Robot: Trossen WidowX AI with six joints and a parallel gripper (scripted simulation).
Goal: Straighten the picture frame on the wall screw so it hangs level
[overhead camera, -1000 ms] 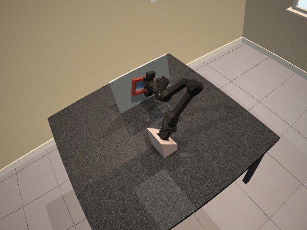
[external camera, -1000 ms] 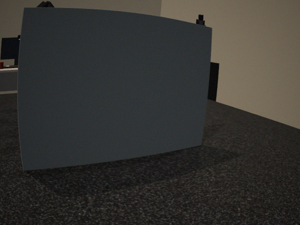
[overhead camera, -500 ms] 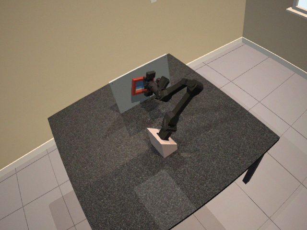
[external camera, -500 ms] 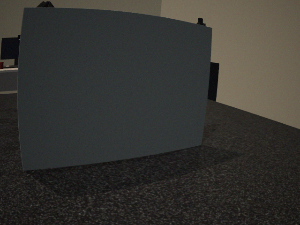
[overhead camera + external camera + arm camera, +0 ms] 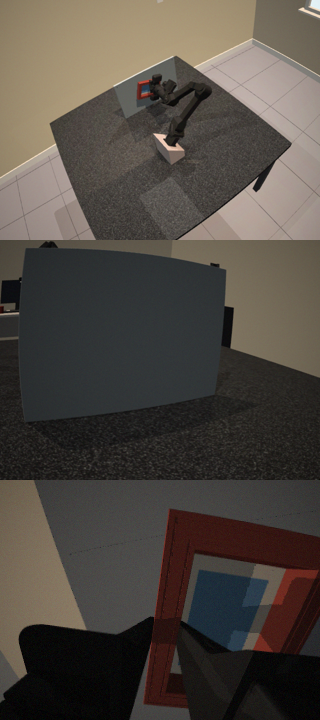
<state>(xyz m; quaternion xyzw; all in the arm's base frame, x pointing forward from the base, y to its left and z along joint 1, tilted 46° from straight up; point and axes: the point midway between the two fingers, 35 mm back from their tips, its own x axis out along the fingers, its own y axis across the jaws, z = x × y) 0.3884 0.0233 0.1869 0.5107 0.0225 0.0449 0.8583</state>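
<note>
Now: gripper tip 2 cm to the right of the picture frame and 5 cm above it. From my gripper tip the other things lie so: grey wall panel (2 cm ahead, 1 cm to the left, 7 cm below).
</note>
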